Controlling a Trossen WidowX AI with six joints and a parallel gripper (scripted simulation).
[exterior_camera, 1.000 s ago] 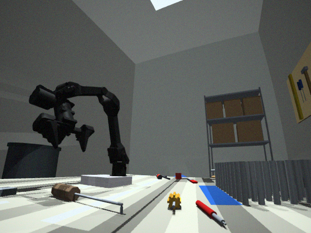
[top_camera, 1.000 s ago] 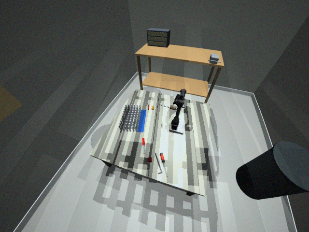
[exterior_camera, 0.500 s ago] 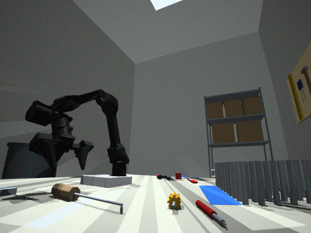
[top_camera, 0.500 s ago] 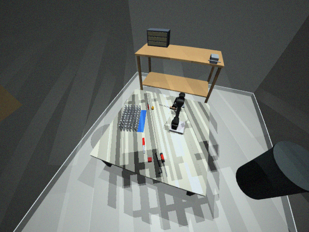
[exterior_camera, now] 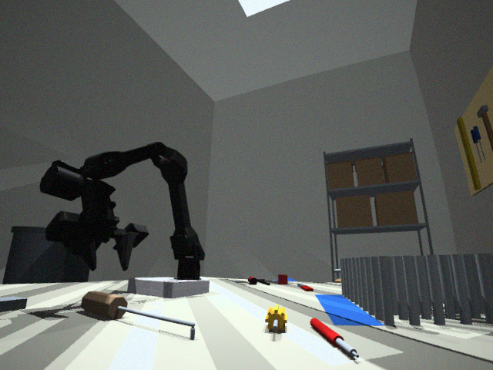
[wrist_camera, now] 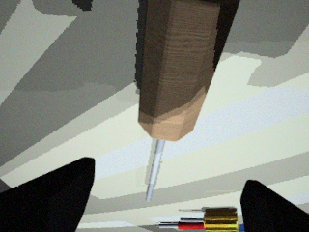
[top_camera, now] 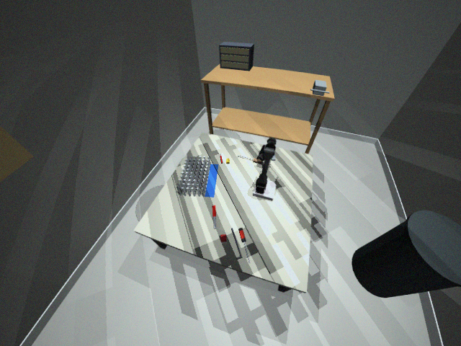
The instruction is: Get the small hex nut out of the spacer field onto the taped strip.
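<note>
My gripper tip is 10 cm short of the wooden-handled hook, 1 cm to the left of it and 6 cm above it. From my gripper tip the other things lie so: blue taped strip 35 cm ahead, 34 cm to the left, 8 cm below; then hex nut 50 cm ahead, 42 cm to the left, 7 cm below; then yellow gear 29 cm ahead, 8 cm to the left, 6 cm below.
</note>
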